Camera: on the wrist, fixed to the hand. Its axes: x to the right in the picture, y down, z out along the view.
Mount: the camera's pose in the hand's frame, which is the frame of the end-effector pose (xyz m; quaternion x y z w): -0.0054 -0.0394 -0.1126 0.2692 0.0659 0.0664 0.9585
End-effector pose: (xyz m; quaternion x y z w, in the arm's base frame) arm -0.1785 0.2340 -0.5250 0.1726 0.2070 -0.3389 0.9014
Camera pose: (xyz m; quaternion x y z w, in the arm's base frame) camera -0.2379 0.2597 -0.6253 0.4442 0.1551 -0.3093 0.8264
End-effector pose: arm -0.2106 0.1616 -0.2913 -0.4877 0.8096 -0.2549 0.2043
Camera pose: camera -0.2465 0.1749 -0.1782 -0.3419 0.7532 -0.4808 0.2907
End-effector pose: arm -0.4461 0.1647 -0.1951 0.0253 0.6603 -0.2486 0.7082
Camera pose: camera -0.5652 0.1729 -0.1927 0.2751 0.6110 -0.3674 0.6450
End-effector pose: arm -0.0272 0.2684 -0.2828 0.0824 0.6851 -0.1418 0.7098
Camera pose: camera -0.1466 0.2666 -0.2798 0.3249 0.6598 -0.2678 0.6224
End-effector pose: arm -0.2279 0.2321 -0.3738 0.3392 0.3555 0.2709 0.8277
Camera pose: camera -0.3099 0.2454 -0.4596 0.5537 0.4457 0.2413 0.6607
